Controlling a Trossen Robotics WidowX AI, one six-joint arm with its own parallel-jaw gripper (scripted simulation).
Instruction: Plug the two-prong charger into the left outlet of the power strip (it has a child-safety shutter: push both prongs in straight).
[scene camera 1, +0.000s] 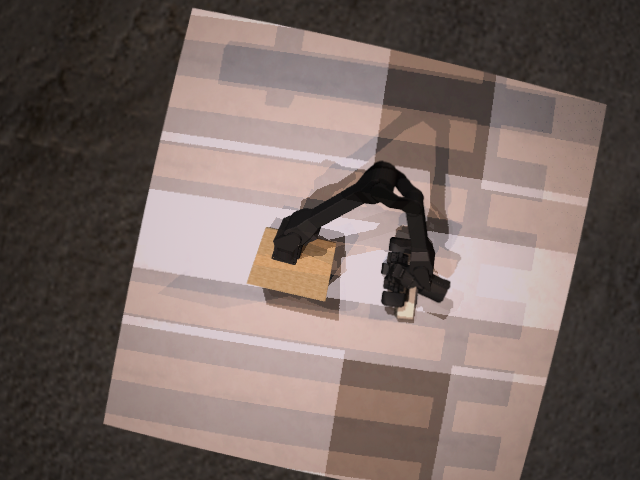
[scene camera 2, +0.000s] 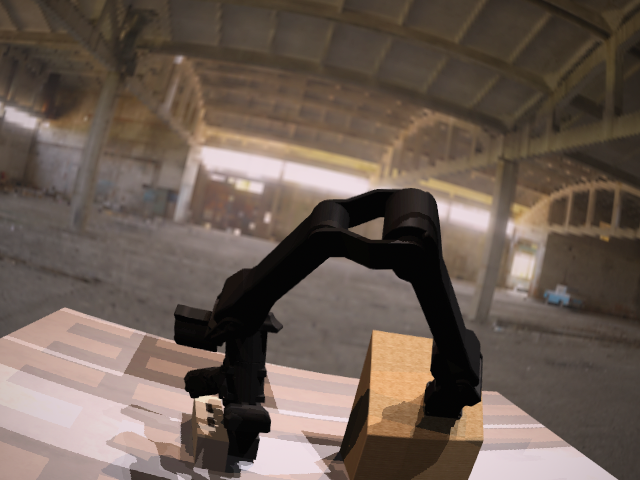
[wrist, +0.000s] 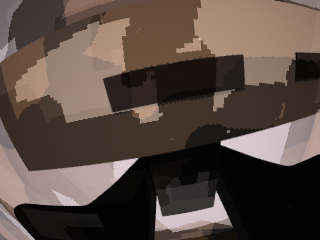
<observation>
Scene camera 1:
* my gripper: 389, 269
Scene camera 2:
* my gripper: 241, 448
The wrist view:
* my gripper: 177, 152
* charger: 185, 181
</observation>
